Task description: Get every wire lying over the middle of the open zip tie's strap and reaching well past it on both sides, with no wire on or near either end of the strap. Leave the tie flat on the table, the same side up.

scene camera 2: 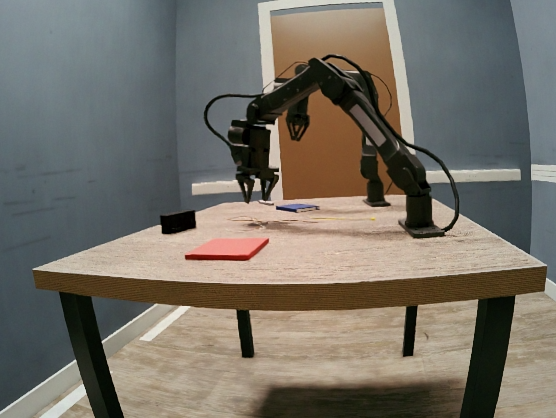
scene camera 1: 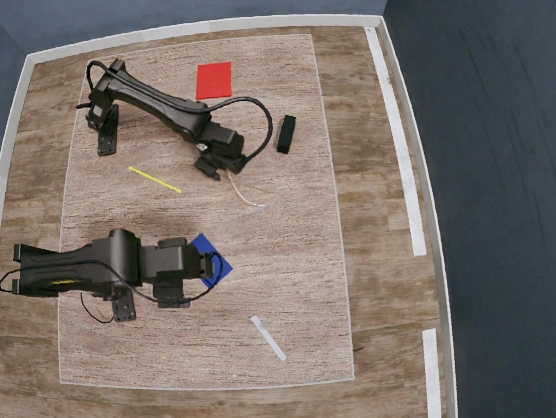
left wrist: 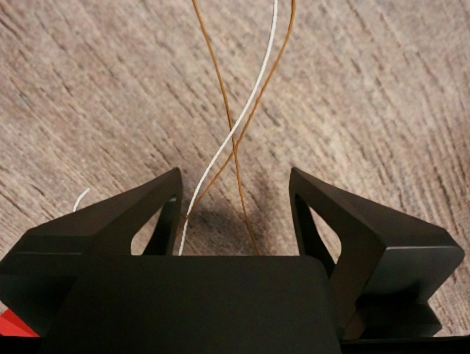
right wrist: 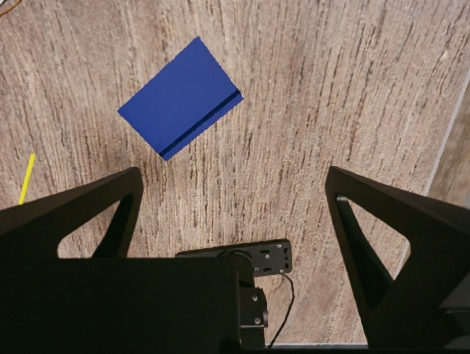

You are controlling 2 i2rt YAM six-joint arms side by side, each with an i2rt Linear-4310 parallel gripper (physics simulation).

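Frame: origin at the left arm's base, x ahead, y right, z down, level; metres.
Seen in the pictures: left gripper, between the fingertips: (scene camera 2: 255,202) (scene camera 1: 225,172) (left wrist: 235,177); right gripper, between the fingertips: (scene camera 2: 295,140) (right wrist: 234,176); left arm's base, origin of its link: (scene camera 2: 419,229) (scene camera 1: 108,130); right arm's base, origin of its link: (scene camera 2: 376,203) (scene camera 1: 120,288) (right wrist: 234,260).
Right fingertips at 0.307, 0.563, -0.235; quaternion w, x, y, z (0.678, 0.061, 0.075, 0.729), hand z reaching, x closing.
Observation:
Pixels of each thing's top centre, then the offset from my right fingertips to it, as dx, dy, dz. "spot": a spot on its surface instead.
- yellow zip tie, a spot on its surface: (right wrist: 27,180) spot: -0.088, -0.310, +0.233
- white wire, a spot on its surface: (left wrist: 253,95) (scene camera 1: 234,187) spot: +0.116, -0.271, +0.228
- blue block, centre of its top: (right wrist: 180,104) (scene camera 1: 205,261) (scene camera 2: 296,206) +0.006, -0.066, +0.223
- red block, centre of its top: (scene camera 2: 228,245) (scene camera 1: 213,79) +0.084, -0.681, +0.225
- black block, centre of its top: (scene camera 2: 177,212) (scene camera 1: 287,130) +0.294, -0.412, +0.185
- white strip, centre of its top: (scene camera 1: 268,338) +0.149, +0.174, +0.225
The yellow zip tie (scene camera 1: 155,180) (scene camera 2: 345,218) (right wrist: 27,180) lies straight on the table; no wire shows over it in scene camera 1. A white wire (scene camera 1: 240,195) (left wrist: 255,95) and two brown wires, one leaning left (left wrist: 221,80) and one running beside the white (left wrist: 284,45), cross ahead of my left fingers in the left wrist view. My left gripper (scene camera 2: 256,200) (left wrist: 235,177) points down a little above the table, half open and empty, over the wires; their near parts are hidden behind it. My right gripper (scene camera 2: 297,138) (right wrist: 234,176) is wide open and empty, high above the table.
A blue block (scene camera 1: 227,267) (scene camera 2: 297,207) (right wrist: 180,97) lies below my right gripper. A red block (scene camera 1: 214,80) (scene camera 2: 227,249) lies behind the left arm in scene camera 1. A black block (scene camera 1: 286,134) (scene camera 2: 178,221) stands right of it. A white strip (scene camera 1: 268,338) lies at the lower right.

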